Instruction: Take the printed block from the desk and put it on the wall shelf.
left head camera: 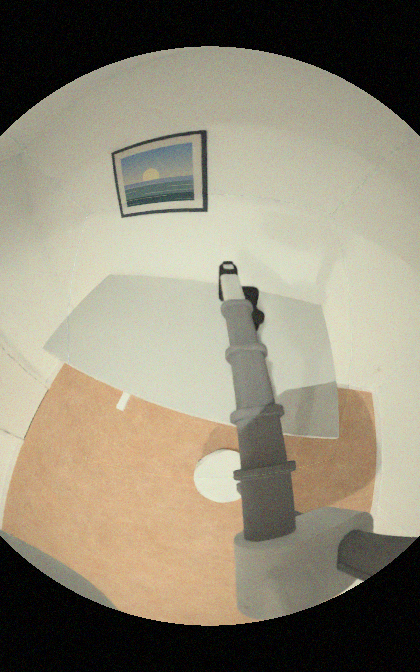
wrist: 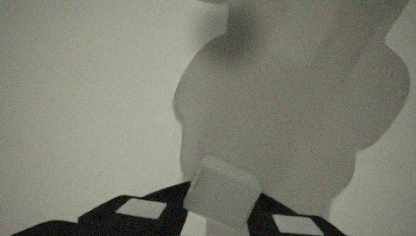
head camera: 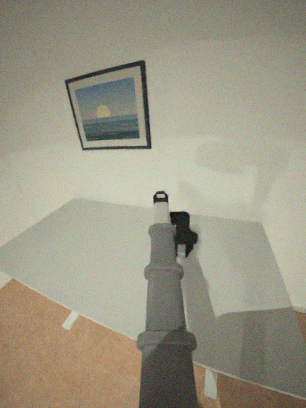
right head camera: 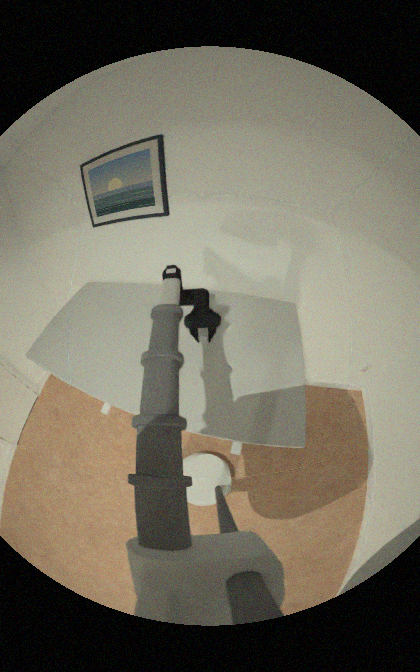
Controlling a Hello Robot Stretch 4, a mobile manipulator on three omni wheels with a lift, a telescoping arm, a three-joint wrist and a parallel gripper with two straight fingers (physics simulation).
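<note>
The block (wrist: 222,195) (right head camera: 202,333) (head camera: 181,250) is a small, pale, plain-looking block, tilted in the wrist view and in shadow there. My gripper (wrist: 218,201) (right head camera: 203,337) (head camera: 183,251) is black and points down at the desk (wrist: 75,100) (right head camera: 100,330) (head camera: 95,250) (left head camera: 150,330). Its two fingers stand part way apart, one against each side of the block, so it is shut on the block. Whether the block touches the desk top cannot be told. In the left head camera view the arm hides the fingertips. The wall shelf does not show in these views.
A framed sunset picture (head camera: 107,107) (left head camera: 159,175) (right head camera: 125,180) hangs on the wall behind the desk. The grey telescoping arm (head camera: 165,305) (left head camera: 250,375) (right head camera: 162,385) reaches over the desk. A round white object (left head camera: 217,475) (right head camera: 207,480) is by the desk's front edge. Side walls stand left and right.
</note>
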